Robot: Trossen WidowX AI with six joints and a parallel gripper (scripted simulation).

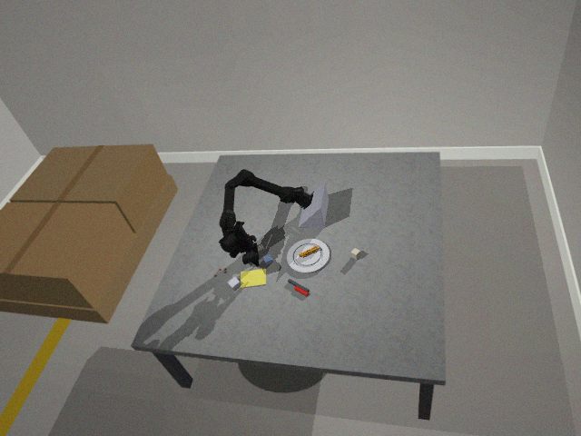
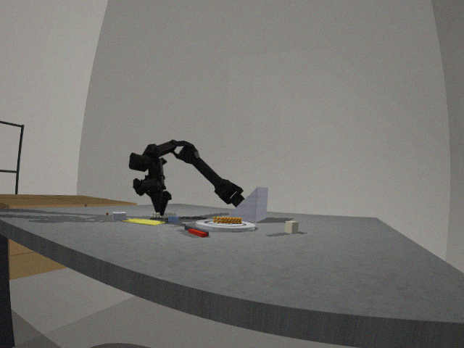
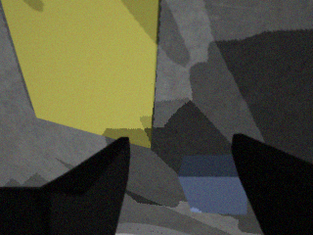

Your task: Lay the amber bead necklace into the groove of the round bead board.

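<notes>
Now: the blue cube 4 cm behind my gripper tip, 4 cm to the left of it and 2 cm below it. The rest, counted from my gripper tip: round bead board 8 cm behind, 22 cm to the left, 1 cm below; yellow sheet 7 cm ahead, 1 cm to the right, 2 cm below; grey cube 12 cm ahead, 9 cm to the right, 1 cm below.
</notes>
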